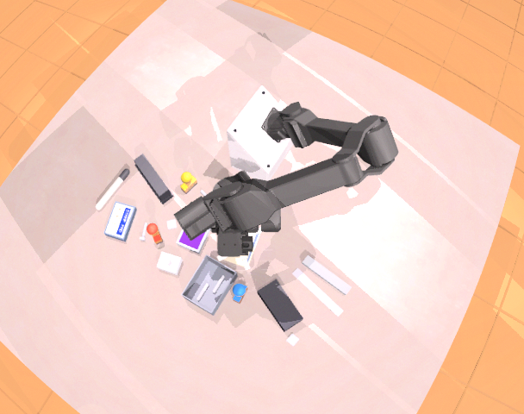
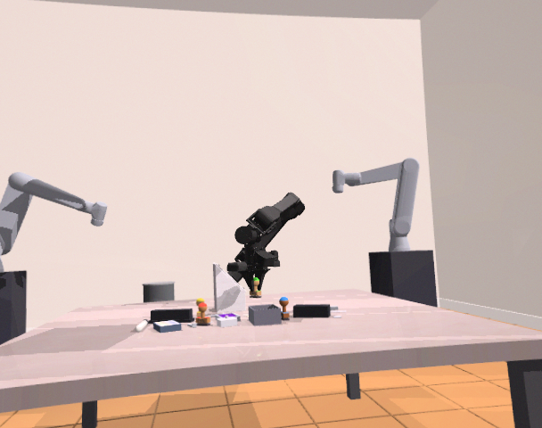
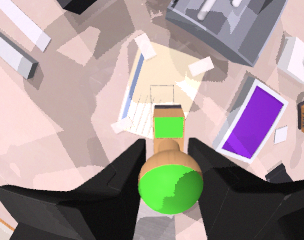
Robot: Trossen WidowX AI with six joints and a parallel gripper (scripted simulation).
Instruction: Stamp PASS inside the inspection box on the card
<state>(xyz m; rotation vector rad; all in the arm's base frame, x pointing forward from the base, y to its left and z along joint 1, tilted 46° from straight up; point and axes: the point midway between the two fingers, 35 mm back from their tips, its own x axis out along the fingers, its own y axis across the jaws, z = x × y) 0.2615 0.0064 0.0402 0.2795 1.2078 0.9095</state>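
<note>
My gripper tip is now 10 mm to the right of the taped card and 80 mm above it. From my gripper tip the other things lie so: green-knobbed stamp (right at my gripper tip); then blue-knobbed stamp (110 mm ahead, 60 mm to the left, 60 mm below); then purple ink pad (30 mm ahead, 100 mm to the right, 80 mm below).
</note>
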